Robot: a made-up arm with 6 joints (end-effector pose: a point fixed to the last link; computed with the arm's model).
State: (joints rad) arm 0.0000 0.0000 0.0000 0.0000 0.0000 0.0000
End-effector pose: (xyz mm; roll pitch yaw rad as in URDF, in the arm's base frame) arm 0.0 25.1 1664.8 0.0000 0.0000 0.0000
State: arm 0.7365 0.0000 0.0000 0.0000 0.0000 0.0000
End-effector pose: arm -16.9 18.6 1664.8 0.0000 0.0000 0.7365
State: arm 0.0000 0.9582 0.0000 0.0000 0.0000 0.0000
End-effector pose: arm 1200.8 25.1 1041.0 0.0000 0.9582 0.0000
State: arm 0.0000 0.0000 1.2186 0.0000 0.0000 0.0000
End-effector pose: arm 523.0 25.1 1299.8 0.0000 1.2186 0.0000
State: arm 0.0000 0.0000 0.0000 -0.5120 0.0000 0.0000
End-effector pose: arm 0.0 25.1 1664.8 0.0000 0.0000 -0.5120
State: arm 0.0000 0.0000 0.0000 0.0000 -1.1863 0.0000
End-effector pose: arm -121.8 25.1 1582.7 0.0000 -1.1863 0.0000
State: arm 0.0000 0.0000 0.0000 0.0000 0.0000 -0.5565
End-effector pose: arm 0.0 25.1 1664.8 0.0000 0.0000 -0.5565
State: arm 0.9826 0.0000 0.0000 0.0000 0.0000 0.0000
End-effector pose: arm -20.9 13.9 1664.8 0.0000 0.0000 0.9826
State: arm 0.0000 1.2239 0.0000 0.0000 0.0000 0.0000
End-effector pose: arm 1380.3 25.1 696.1 0.0000 1.2239 0.0000
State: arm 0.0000 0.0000 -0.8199 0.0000 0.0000 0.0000
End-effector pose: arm -407.4 25.1 1487.8 0.0000 -0.8199 0.0000
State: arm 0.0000 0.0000 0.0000 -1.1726 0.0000 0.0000
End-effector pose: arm 0.0 25.1 1664.8 0.0000 0.0000 -1.1726
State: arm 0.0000 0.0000 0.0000 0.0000 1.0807 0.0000
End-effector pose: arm 115.9 25.1 1595.3 0.0000 1.0807 0.0000
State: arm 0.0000 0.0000 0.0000 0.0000 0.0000 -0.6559
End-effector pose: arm 0.0 25.1 1664.8 0.0000 0.0000 -0.6559
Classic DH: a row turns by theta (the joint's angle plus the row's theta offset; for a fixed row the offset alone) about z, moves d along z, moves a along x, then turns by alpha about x. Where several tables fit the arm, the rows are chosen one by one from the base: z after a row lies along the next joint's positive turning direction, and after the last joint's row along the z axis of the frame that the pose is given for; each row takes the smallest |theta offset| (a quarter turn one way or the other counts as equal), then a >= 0, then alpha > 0; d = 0 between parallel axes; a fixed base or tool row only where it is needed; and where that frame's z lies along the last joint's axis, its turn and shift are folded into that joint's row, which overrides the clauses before.
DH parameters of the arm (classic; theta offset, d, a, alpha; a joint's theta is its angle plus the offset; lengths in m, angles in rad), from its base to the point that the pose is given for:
joint 1: 0 0.1971 0 -1.5708
joint 2: -1.5708 0 0.9105 0
joint 3: 1.5708 0.0251 0 1.5708
joint 4: 0 0.4258 0 -1.5708
joint 5: 0 0 0 1.5708
joint 6: 0 0.1314 0 0

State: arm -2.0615 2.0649 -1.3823 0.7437 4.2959 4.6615
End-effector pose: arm -505.8 -827.3 110.2 1.4449 0.4917 -3.0194
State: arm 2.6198 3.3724 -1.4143 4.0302 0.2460 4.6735
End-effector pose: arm -270.3 155.1 -879.5 1.8868 -0.7650 -2.5105
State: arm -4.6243 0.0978 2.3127 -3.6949 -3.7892 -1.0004
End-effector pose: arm -97.6 346.2 909.3 0.1962 0.3020 -2.0214
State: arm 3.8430 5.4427 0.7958 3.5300 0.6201 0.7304
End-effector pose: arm 587.8 501.5 1333.5 0.4915 0.4625 1.9437
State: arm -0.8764 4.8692 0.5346 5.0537 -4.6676 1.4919
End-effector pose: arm -840.3 855.0 640.9 1.2561 -0.7376 -0.4036
